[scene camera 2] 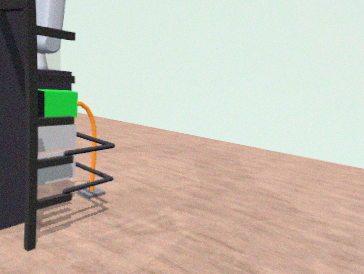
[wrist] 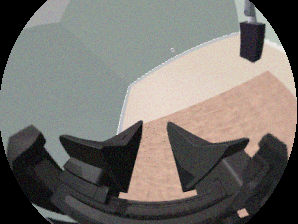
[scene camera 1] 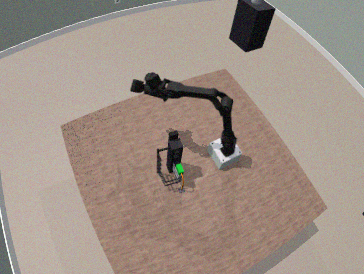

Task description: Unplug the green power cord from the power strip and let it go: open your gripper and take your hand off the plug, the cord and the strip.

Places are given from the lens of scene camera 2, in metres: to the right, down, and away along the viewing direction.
green plug (scene camera 2: 51, 103): -0.17, -0.04, 0.43
